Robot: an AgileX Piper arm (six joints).
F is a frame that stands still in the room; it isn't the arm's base.
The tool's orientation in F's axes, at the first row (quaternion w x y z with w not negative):
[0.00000, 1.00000, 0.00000, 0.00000]
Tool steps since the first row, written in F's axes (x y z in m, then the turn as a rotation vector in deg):
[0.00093, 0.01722, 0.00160, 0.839, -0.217, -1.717]
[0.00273, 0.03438, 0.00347, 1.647, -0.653, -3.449]
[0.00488, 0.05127, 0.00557, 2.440, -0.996, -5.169]
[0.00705, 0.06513, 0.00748, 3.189, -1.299, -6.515]
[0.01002, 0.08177, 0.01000, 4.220, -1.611, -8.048]
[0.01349, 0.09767, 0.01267, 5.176, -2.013, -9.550]
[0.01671, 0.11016, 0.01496, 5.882, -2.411, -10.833]
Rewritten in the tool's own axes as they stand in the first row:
[0.00093, -0.01722, -0.00160, 0.839, 0.217, 1.717]
[0.00273, -0.03438, -0.00347, 1.647, 0.653, 3.449]
[0.00488, -0.05127, -0.00557, 2.440, 0.996, 5.169]
[0.00705, -0.06513, -0.00748, 3.189, 1.299, 6.515]
[0.01002, -0.08177, -0.01000, 4.220, 1.611, 8.048]
[0.01349, -0.09767, -0.01267, 5.176, 2.013, 9.550]
[0.01671, -0.11016, -0.01496, 5.882, 2.411, 10.833]

